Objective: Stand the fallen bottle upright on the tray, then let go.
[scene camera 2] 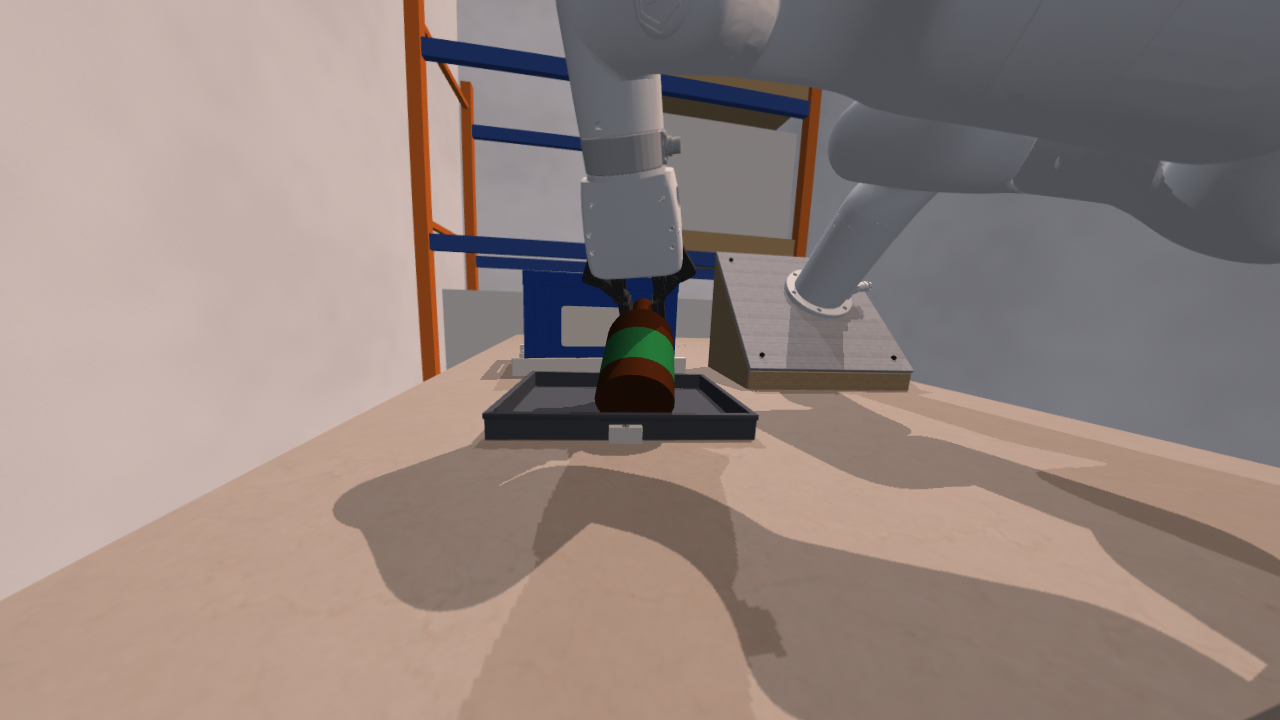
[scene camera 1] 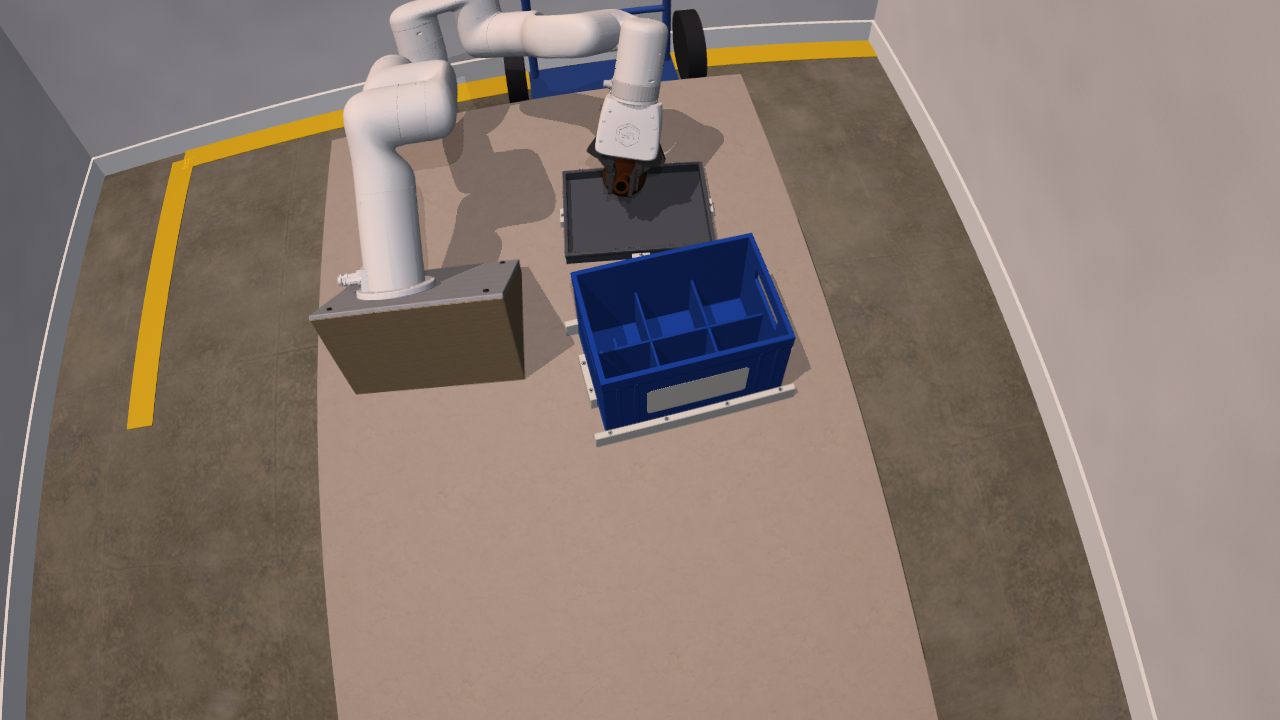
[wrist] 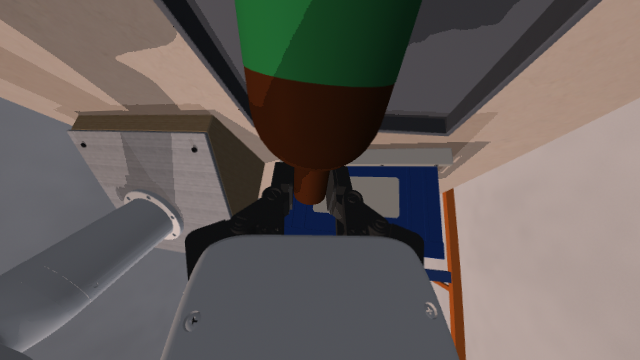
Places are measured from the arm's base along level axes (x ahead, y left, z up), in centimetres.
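Pixels of known places: gripper, fingertip midpoint: [scene camera 1: 620, 193]; arm's base, link origin: [scene camera 2: 816, 294] [scene camera 1: 396, 290] [wrist: 156, 214].
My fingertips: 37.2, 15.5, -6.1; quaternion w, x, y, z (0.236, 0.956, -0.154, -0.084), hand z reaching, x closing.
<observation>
Ahead of a thing's pixels: the offset from my fingertips to its top centre, as dx, dy, dz.
The brown bottle @[+1.7, +5.5, +3.5] [scene camera 1: 620, 187] [scene camera 2: 638, 344] [wrist: 320, 120] with a green label is tilted. Its neck points up toward the crate, and its dark underside faces scene camera 2. My gripper [scene camera 1: 623, 178] [scene camera 2: 644, 305] [wrist: 311, 161] is shut on the bottle's neck, with a finger on each side. The bottle's base is over the far part of the dark grey tray @[+3.0, +2.5, -7.2] [scene camera 1: 595, 232] [scene camera 2: 546, 428] [wrist: 445, 80] in the scene camera 1 view, inside the rim. In the scene camera 2 view the front wall hides whether the base's lower edge touches the tray floor.
A blue crate with compartments @[+3.6, -27.9, +7.8] [scene camera 1: 769, 368] [scene camera 2: 541, 313] [wrist: 422, 200] stands beside the tray, with white rails @[+4.2, -37.8, -6.7] [scene camera 1: 693, 414] around it. The arm's wedge-shaped base block [scene camera 1: 438, 349] [scene camera 2: 805, 331] stands to one side. A blue hand truck [scene camera 1: 604, 78] and an orange-blue rack [scene camera 2: 418, 179] stand beyond the table.
</observation>
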